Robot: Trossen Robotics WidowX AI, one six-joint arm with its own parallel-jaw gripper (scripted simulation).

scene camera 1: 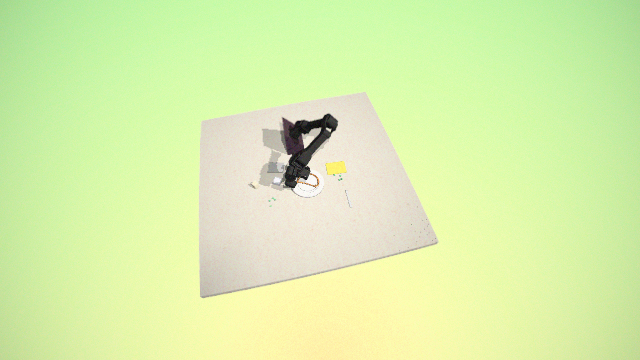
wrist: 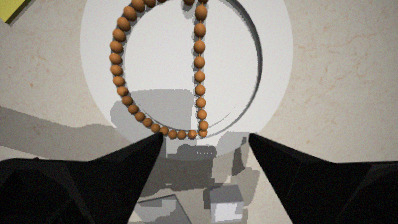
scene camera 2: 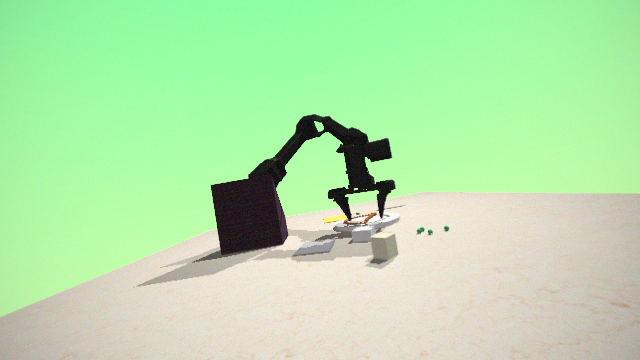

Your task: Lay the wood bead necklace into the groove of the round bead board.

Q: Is the gripper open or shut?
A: Open.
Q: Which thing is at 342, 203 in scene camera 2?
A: The gripper.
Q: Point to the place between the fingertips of the gripper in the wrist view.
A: At 206, 136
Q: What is the gripper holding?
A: Nothing.
